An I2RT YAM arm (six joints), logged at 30 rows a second.
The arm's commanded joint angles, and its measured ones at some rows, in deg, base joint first. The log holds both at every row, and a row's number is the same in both.
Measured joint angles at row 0:
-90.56, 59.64, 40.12, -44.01, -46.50, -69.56
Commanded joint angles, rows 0 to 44:
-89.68, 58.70, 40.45, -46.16, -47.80, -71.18
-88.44, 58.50, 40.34, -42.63, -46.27, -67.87
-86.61, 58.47, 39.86, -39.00, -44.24, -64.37
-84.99, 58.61, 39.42, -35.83, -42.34, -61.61
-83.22, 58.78, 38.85, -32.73, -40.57, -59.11
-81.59, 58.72, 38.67, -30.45, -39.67, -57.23
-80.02, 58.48, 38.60, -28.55, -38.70, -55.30
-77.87, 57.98, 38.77, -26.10, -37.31, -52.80
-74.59, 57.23, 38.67, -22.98, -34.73, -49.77
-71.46, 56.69, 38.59, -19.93, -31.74, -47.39
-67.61, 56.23, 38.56, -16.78, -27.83, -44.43
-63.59, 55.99, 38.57, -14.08, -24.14, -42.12
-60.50, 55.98, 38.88, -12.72, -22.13, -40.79
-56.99, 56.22, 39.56, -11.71, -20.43, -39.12
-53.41, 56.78, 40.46, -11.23, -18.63, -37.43
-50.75, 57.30, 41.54, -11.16, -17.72, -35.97
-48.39, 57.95, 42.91, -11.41, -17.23, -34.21
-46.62, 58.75, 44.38, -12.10, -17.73, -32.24
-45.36, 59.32, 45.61, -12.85, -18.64, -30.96
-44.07, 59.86, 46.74, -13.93, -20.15, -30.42
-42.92, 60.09, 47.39, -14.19, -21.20, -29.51
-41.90, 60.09, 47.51, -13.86, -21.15, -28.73
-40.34, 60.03, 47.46, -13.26, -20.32, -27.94
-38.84, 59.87, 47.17, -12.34, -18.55, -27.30
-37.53, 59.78, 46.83, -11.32, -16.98, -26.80
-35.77, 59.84, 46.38, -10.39, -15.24, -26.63
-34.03, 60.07, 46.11, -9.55, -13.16, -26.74
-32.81, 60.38, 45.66, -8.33, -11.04, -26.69
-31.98, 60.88, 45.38, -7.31, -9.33, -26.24
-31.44, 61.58, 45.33, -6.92, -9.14, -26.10
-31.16, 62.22, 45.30, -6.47, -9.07, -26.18
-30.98, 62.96, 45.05, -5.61, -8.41, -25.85
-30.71, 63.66, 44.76, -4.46, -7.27, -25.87
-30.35, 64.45, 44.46, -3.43, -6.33, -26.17
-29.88, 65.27, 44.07, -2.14, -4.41, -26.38
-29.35, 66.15, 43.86, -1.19, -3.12, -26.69
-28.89, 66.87, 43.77, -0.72, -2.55, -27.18
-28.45, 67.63, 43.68, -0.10, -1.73, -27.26
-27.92, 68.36, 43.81, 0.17, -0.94, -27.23
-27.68, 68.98, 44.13, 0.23, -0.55, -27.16
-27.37, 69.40, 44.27, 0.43, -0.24, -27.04
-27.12, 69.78, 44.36, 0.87, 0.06, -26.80
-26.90, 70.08, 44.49, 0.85, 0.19, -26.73
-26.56, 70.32, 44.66, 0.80, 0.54, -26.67
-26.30, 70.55, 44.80, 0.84, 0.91, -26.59
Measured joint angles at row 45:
-26.83, 70.13, 44.05, -3.14, -1.10, -27.05
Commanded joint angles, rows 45 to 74:
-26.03, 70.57, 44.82, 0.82, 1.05, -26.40
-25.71, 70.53, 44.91, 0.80, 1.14, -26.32
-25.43, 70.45, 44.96, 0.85, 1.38, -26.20
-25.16, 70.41, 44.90, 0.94, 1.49, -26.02
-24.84, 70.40, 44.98, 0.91, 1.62, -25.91
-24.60, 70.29, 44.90, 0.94, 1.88, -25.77
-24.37, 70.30, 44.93, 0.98, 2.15, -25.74
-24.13, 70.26, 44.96, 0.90, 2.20, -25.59
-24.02, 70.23, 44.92, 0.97, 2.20, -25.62
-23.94, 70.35, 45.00, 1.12, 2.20, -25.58
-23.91, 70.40, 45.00, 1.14, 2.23, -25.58
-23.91, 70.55, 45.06, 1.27, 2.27, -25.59
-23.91, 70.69, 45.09, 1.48, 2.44, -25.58
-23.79, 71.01, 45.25, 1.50, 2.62, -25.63
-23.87, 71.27, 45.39, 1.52, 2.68, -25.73
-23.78, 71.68, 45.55, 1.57, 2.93, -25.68
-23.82, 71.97, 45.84, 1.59, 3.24, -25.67
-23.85, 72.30, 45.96, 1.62, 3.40, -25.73
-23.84, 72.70, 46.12, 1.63, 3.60, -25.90
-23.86, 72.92, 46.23, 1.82, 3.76, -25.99
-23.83, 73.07, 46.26, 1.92, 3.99, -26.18
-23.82, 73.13, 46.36, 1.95, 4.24, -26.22
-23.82, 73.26, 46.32, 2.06, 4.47, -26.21
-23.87, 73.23, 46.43, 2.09, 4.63, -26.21
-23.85, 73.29, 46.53, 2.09, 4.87, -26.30
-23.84, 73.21, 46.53, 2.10, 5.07, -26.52
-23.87, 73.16, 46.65, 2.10, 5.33, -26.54
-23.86, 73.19, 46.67, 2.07, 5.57, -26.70
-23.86, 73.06, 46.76, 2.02, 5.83, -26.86
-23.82, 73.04, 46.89, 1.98, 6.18, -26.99
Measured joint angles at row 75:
-23.90, 73.19, 46.24, -1.32, 4.54, -26.85
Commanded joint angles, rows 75 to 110:
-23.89, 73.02, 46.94, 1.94, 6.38, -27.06
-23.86, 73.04, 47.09, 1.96, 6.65, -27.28
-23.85, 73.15, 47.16, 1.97, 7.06, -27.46
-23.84, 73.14, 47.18, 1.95, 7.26, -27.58
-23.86, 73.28, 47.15, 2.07, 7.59, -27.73
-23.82, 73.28, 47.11, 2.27, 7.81, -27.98
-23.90, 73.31, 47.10, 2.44, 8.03, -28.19
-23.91, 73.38, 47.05, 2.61, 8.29, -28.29
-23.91, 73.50, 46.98, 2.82, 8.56, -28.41
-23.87, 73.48, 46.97, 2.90, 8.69, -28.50
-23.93, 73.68, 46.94, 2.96, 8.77, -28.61
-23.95, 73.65, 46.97, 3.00, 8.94, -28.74
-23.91, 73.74, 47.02, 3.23, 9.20, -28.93
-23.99, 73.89, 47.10, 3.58, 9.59, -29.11
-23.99, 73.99, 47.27, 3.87, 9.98, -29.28
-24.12, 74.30, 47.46, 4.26, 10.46, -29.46
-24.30, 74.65, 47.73, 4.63, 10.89, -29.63
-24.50, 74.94, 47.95, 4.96, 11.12, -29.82
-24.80, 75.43, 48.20, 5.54, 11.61, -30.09
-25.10, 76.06, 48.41, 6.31, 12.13, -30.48
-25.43, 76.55, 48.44, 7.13, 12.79, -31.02
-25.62, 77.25, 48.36, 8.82, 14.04, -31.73
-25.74, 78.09, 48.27, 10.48, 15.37, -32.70
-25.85, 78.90, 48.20, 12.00, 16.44, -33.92
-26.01, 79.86, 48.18, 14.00, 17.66, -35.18
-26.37, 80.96, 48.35, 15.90, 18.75, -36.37
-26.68, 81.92, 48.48, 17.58, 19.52, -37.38
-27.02, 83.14, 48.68, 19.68, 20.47, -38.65
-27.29, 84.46, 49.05, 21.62, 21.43, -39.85
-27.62, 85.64, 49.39, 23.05, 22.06, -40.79
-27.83, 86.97, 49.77, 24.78, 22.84, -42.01
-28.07, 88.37, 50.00, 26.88, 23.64, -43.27
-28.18, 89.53, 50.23, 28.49, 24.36, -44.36
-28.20, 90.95, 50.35, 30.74, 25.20, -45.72
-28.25, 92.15, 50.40, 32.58, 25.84, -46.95
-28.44, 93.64, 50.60, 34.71, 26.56, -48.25
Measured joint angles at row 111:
-28.27, 91.61, 49.98, 24.47, 22.92, -43.05
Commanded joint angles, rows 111 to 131:
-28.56, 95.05, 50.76, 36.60, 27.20, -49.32
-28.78, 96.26, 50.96, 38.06, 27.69, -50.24
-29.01, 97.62, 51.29, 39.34, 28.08, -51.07
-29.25, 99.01, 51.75, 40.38, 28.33, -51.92
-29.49, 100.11, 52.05, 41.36, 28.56, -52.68
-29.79, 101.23, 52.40, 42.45, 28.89, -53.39
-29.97, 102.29, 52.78, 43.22, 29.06, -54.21
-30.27, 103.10, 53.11, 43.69, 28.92, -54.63
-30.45, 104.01, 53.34, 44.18, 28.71, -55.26
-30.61, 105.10, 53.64, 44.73, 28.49, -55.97
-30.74, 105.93, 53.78, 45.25, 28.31, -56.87
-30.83, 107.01, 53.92, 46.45, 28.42, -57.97
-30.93, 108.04, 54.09, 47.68, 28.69, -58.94
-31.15, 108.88, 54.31, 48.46, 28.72, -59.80
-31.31, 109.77, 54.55, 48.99, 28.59, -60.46
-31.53, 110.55, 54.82, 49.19, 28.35, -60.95
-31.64, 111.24, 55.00, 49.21, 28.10, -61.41
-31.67, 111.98, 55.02, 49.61, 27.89, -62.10
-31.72, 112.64, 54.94, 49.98, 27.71, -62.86
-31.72, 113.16, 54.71, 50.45, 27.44, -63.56
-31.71, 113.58, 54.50, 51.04, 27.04, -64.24
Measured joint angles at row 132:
-31.66, 112.64, 54.57, 45.76, 27.29, -61.10
